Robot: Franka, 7 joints.
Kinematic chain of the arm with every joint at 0, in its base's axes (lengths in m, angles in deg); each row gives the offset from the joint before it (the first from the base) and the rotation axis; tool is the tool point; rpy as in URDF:
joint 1: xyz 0 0 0.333 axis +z
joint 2: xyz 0 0 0 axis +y
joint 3: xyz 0 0 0.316 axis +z
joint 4: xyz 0.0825 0 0 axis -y
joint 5: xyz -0.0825 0 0.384 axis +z
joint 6: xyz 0 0 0 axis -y
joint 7: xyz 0.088 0 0 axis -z
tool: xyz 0 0 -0.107 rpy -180 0 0
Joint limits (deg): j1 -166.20..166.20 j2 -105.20..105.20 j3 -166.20..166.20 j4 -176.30..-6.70 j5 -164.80..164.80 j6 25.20..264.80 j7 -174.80..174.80
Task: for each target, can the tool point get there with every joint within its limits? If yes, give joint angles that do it. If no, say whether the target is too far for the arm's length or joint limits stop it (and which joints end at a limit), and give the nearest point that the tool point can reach.
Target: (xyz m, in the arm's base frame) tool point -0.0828 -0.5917 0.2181
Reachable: yes | joints 129.45 -69.94 130.09 -84.63 135.66 218.36 -99.63
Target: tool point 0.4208 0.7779 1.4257
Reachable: no: too far | nearest point 0.2568 0.4747 0.9998 | short by 0.548 m
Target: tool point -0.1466 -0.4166 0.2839
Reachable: yes | joints -52.60 26.13 -66.52 -153.42 -31.24 230.54 42.25
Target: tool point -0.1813 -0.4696 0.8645
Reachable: yes | joints 25.41 -83.83 -32.04 -92.45 37.92 164.17 119.30
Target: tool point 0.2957 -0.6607 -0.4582
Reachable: no: too far | nearest point 0.2403 -0.5369 -0.2646 | short by 0.236 m
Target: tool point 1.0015 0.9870 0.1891
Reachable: no: too far | nearest point 0.6079 0.5991 0.2457 | short by 0.556 m
